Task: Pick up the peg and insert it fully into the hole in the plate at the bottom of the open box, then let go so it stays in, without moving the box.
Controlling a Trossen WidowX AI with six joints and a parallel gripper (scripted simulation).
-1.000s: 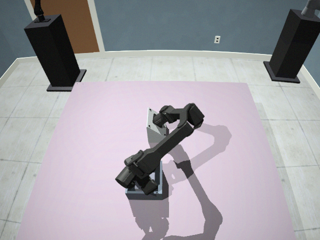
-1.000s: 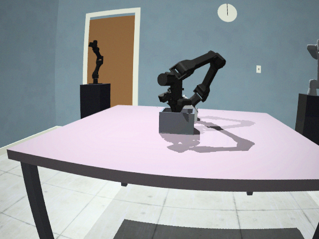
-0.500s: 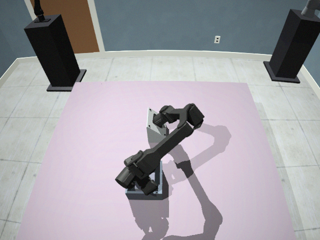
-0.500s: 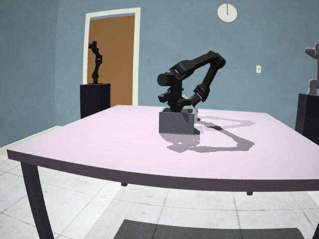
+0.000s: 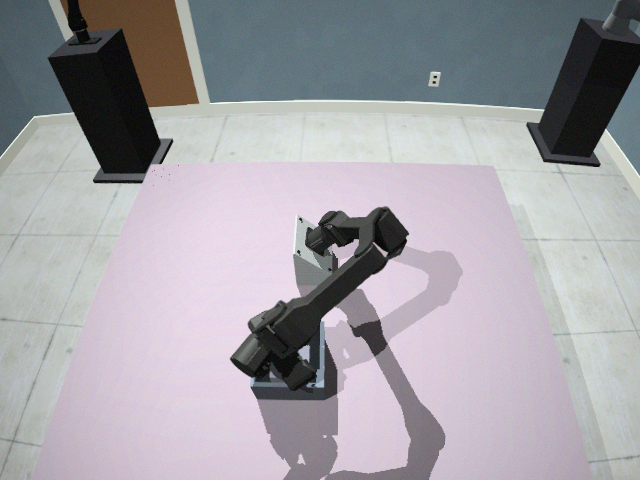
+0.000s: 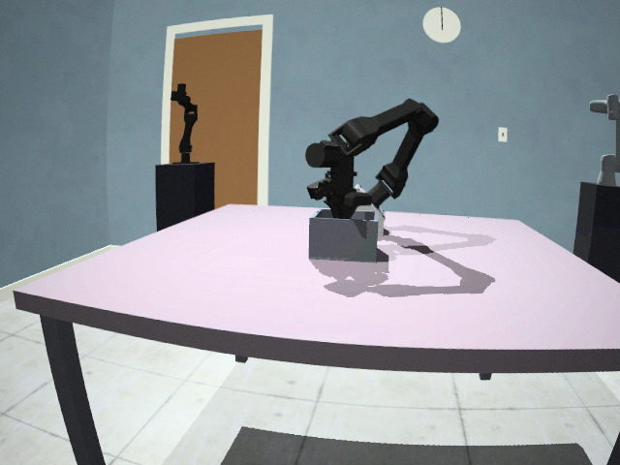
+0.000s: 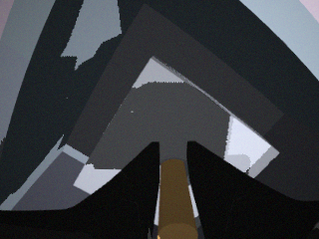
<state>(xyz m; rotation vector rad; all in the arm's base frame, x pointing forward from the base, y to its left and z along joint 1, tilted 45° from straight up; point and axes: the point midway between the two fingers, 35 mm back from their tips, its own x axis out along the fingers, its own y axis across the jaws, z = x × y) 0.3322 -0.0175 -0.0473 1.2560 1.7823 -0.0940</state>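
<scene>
Right now my hand is 30 mm above the peg, 10 mm to the right of it and 10 mm past it. Round my hand: pale plate: 50 mm below, 10 mm to the left, 10 mm behind; then grey box: 70 mm below, 10 mm to the left, 10 mm behind.
</scene>
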